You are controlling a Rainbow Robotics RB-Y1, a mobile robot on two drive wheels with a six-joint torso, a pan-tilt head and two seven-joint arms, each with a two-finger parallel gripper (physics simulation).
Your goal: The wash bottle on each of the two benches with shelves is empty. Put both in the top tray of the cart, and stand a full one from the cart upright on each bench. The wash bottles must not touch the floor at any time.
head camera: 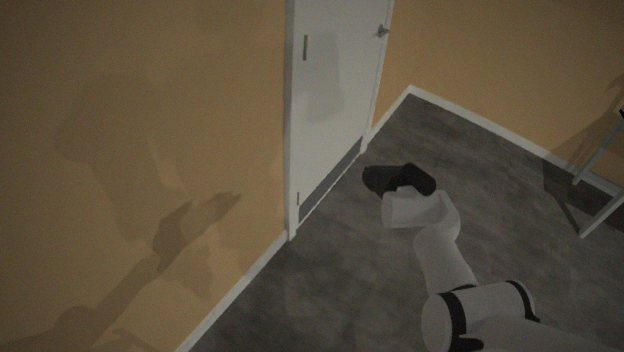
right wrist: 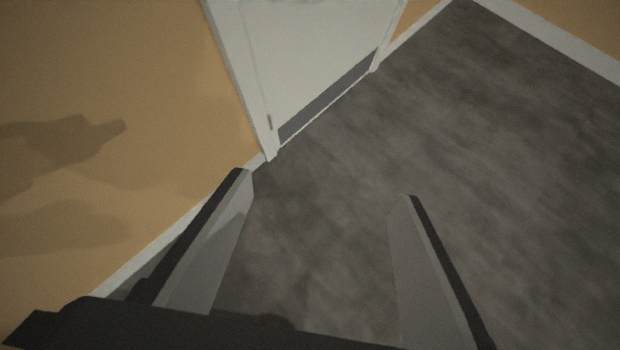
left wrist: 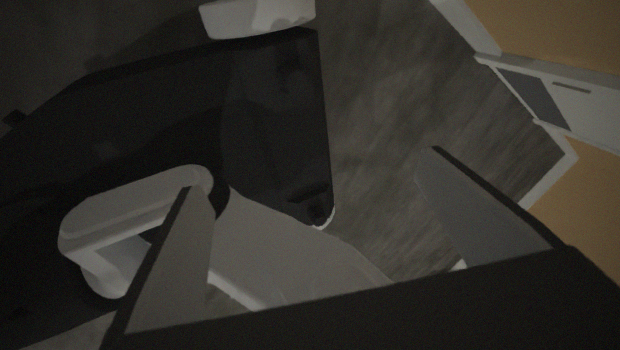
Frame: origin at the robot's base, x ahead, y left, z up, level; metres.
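Seen in the pictures: left gripper, fingertip midpoint: (left wrist: pixel 315 180); right gripper, fingertip midpoint: (head camera: pixel 381 170) (right wrist: pixel 322 194).
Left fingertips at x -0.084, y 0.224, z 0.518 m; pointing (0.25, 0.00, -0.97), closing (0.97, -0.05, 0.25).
A point is followed by its place in that frame.
My right gripper (head camera: pixel 382 177) @(x 0.422, y -0.219, z 0.869 m) (right wrist: pixel 322 194) @(x 0.422, y -0.219, z 0.869 m) is open and empty. Its two grey fingers stand apart over the grey floor in the right wrist view; in the head view it shows as a dark shape at the end of my pale arm. My left gripper (left wrist: pixel 315 180) @(x -0.084, y 0.224, z 0.518 m) is wide open and empty, with my own black base and pale body parts below it in the left wrist view. Pale legs of what looks like a bench (head camera: pixel 602 214) @(x 0.646, y -2.094, z 0.267 m) show at the right edge of the head view; its top is out of view. No wash bottle or cart shows.
A white door (head camera: pixel 330 100) @(x 1.005, y -0.152, z 0.696 m) (left wrist: pixel 600 112) @(x 0.998, y -0.147, z 0.336 m) (right wrist: pixel 310 55) @(x 0.989, y -0.141, z 0.446 m) stands in the orange wall (head camera: pixel 150 125) @(x 0.372, y 0.315, z 1.045 m) (left wrist: pixel 550 25) @(x 0.597, y 0.157, z 0.267 m) (right wrist: pixel 125 60) @(x 0.637, y 0.129, z 0.686 m). The wall runs along the left of the head view and meets another orange wall in a corner beyond the door. Grey floor (head camera: pixel 325 290) @(x 0.465, y -0.161, z 0.001 m) (right wrist: pixel 500 165) @(x 0.959, y -1.191, z 0.001 m) lies between.
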